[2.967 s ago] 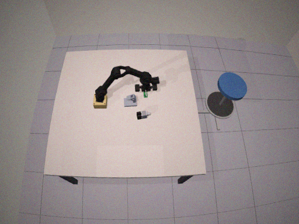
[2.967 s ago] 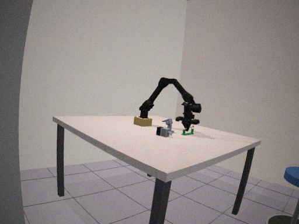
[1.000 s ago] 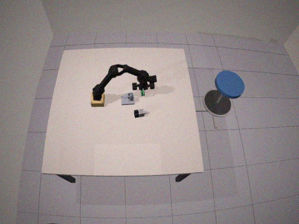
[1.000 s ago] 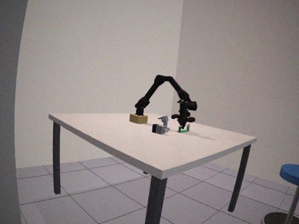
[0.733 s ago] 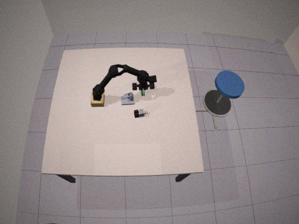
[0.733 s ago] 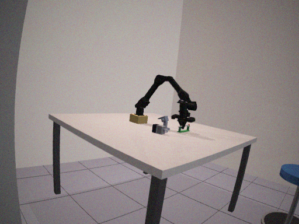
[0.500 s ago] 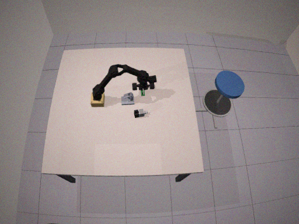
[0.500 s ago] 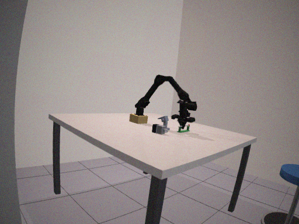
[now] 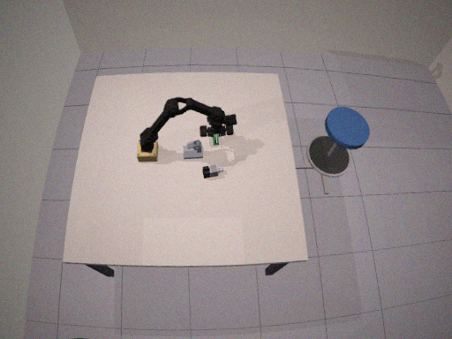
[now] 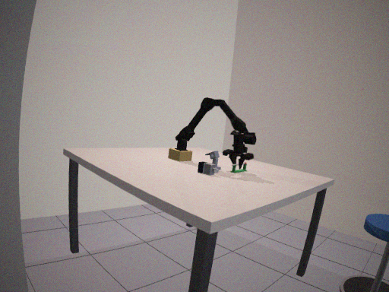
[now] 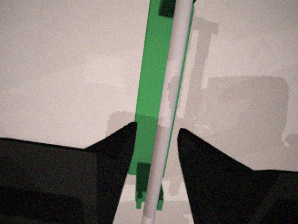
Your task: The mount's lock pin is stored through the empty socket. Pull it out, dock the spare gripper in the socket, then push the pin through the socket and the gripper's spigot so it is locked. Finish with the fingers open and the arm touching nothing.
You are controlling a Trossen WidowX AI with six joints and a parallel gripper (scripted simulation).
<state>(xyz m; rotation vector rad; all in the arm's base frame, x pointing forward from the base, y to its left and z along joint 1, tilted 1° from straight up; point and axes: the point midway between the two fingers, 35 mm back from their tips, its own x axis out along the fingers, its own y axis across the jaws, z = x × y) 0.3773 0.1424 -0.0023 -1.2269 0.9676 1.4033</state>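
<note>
My gripper tip is 2 cm to the right of the green cradle and 1 cm past it. From my gripper tip the other things lie so: spare gripper: 23 cm to the right, 1 cm ahead, 1 cm above; socket: 11 cm to the right, 11 cm behind, 3 cm above.
</note>
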